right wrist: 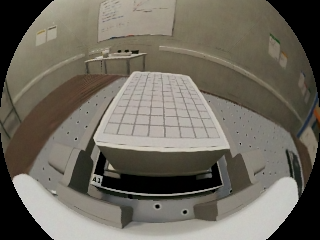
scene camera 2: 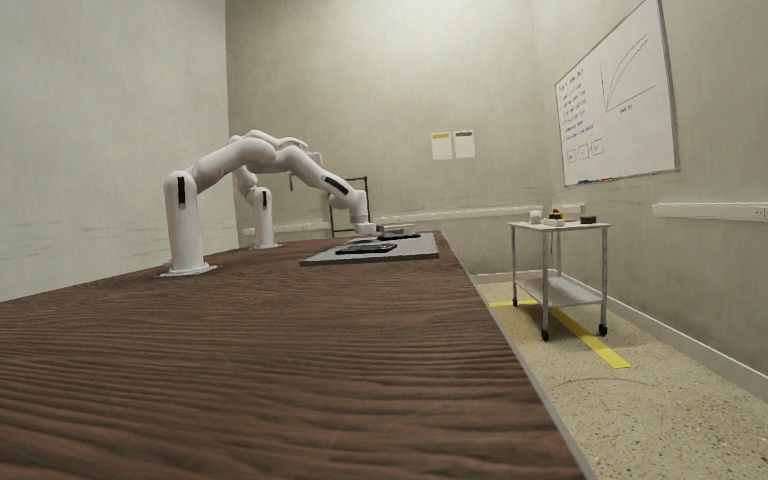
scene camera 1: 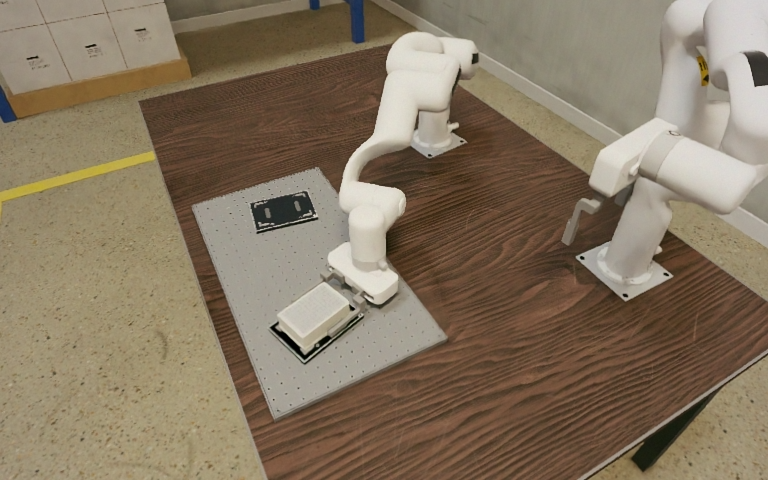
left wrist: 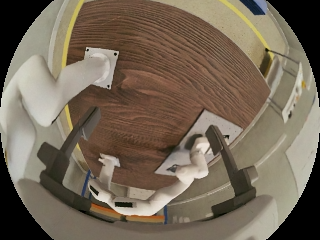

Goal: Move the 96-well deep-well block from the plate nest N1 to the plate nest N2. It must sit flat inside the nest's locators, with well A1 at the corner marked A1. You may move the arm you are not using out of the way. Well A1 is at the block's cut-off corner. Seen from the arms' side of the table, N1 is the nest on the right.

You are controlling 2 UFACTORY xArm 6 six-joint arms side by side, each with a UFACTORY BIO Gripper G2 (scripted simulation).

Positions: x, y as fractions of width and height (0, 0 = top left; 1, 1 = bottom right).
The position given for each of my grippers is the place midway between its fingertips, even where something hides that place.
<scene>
I see my left gripper (scene camera 1: 0.77, 0.46) and a white deep-well block (scene camera 1: 0.40, 0.67).
The white deep-well block also shows in the right wrist view (right wrist: 0.50, 0.52).
</scene>
